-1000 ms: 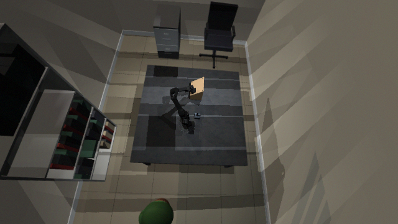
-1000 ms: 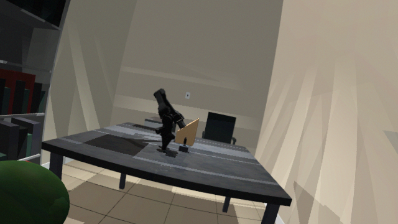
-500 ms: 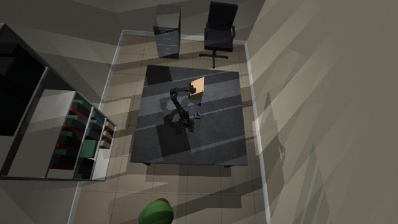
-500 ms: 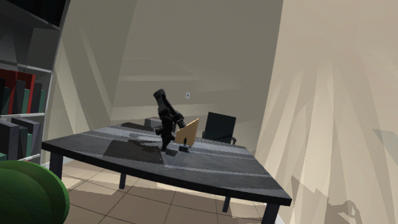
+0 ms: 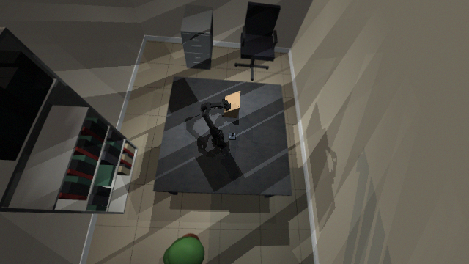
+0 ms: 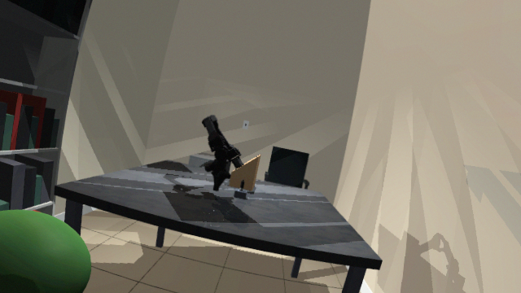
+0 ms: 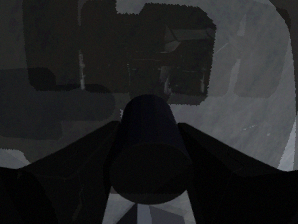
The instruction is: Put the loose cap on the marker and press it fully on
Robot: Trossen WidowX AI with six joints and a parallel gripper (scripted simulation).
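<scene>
My gripper tip is now 70 mm past the holder block, 130 mm to the right of it and 20 mm above it. From my gripper tip the other things lie so: marker cap (10 mm above).
</scene>
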